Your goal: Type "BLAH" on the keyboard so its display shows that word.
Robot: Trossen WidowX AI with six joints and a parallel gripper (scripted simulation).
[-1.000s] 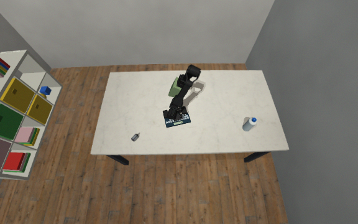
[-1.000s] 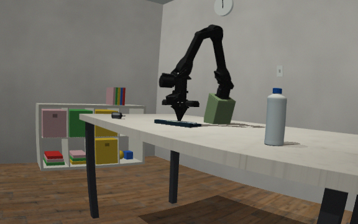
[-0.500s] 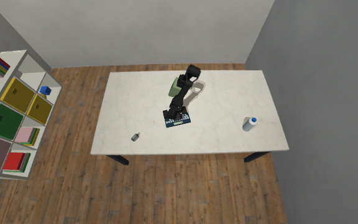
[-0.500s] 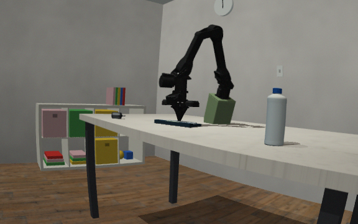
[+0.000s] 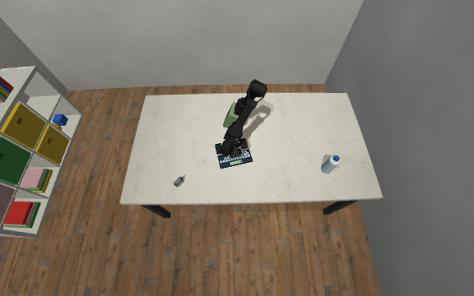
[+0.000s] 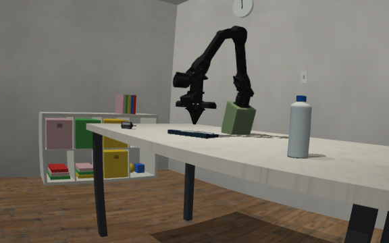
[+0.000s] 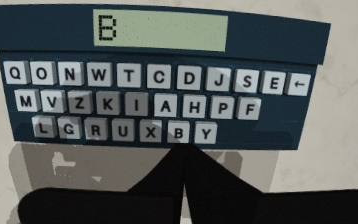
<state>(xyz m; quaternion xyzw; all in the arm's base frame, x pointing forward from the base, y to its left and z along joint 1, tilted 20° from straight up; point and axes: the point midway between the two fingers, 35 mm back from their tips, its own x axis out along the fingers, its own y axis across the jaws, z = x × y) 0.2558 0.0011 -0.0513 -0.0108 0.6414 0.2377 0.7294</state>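
The left-arrow key is 60 mm ahead of my hand, 60 mm to the right of it and 70 mm below it. Round my hand: dark grey object (210 mm ahead, 290 mm to the right, 60 mm below); white bottle (20 mm ahead, 610 mm to the left).
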